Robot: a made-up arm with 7 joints. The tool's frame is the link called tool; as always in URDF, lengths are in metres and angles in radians.
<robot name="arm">
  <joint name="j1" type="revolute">
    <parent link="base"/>
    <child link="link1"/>
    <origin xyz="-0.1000 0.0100 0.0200"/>
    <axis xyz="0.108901 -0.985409 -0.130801"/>
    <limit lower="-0.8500" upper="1.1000" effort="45" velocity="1.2"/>
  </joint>
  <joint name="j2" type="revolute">
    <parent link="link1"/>
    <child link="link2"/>
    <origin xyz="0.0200 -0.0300 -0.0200"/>
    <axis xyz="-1 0 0"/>
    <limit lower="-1.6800" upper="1.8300" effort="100" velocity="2.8"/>
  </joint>
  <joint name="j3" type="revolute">
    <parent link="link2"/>
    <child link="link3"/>
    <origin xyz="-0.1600 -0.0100 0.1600"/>
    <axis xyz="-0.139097 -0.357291 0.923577"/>
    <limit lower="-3.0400" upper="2.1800" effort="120" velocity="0.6"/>
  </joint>
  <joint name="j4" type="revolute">
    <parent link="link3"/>
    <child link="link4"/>
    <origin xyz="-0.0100 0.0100 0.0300"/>
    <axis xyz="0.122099 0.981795 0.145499"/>
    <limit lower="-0.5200" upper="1.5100" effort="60" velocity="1.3"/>
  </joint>
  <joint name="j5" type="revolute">
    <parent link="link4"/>
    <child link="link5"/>
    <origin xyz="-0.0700 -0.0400 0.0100"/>
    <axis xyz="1 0 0"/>
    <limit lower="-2.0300" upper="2.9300" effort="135" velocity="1"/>
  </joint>
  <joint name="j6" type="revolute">
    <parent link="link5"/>
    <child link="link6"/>
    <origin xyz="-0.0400 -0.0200 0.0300"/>
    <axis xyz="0 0 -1"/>
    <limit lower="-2.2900" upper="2.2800" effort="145" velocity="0.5"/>
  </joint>
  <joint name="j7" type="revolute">
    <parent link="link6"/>
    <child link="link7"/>
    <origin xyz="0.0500 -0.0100 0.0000"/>
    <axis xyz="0 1 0"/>
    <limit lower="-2.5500" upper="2.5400" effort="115" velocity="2.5"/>
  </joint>
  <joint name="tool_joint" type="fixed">
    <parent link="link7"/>
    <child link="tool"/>
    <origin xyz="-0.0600 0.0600 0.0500" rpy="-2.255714 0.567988 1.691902"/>
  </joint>
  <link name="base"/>
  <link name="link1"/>
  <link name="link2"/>
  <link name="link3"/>
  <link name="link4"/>
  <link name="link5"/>
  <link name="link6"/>
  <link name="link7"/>
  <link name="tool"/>
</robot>
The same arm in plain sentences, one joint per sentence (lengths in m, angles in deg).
The arm has seven revolute joints in a row. What follows holds with every joint at zero, and every direction is one of the base frame's. The first joint lies 0.1000 m along -x and 0.0100 m along +y and 0.0200 m along +z from the base frame's origin and rotates about the direction (0.108901, -0.985409, -0.130801), from -48.70 to 63.03 deg. The second joint lies 0.0200 m along +x and 0.0300 m along -y and 0.0200 m along -z from the first joint and rotates about -x, from -96.26 to 104.85 deg. The third joint lies 0.1600 m along -x and 0.0100 m along -y and 0.1600 m along +z from the second joint and rotates about the direction (-0.139097, -0.357291, 0.923577), from -174.18 to 124.90 deg. The fourth joint lies 0.0100 m along -x and 0.0100 m along +y and 0.0300 m along +z from the third joint and rotates about the direction (0.122099, 0.981795, 0.145499), from -29.79 to 86.52 deg. The fifth joint lies 0.0700 m along -x and 0.0400 m along -y and 0.0100 m along +z from the fourth joint and rotates about +x, from -116.31 to 167.88 deg. The sixth joint lies 0.0400 m along -x and 0.0200 m along -y and 0.0300 m along +z from the fifth joint and rotates about -z, from -131.21 to 130.63 deg. The seventh joint lies 0.0500 m along +x and 0.0100 m along -y from the sixth joint and rotates about +y, from -146.10 to 145.53 deg. The tool frame, which is the frame that the pose is given for, lies 0.0600 m along -x and 0.0600 m along +y and 0.0500 m along +z from the seventh joint; its axes are the base frame's turned by roll -129.24, pitch 32.54 and yaw 96.94 deg (as in URDF: about the fixed x, then y, then z).
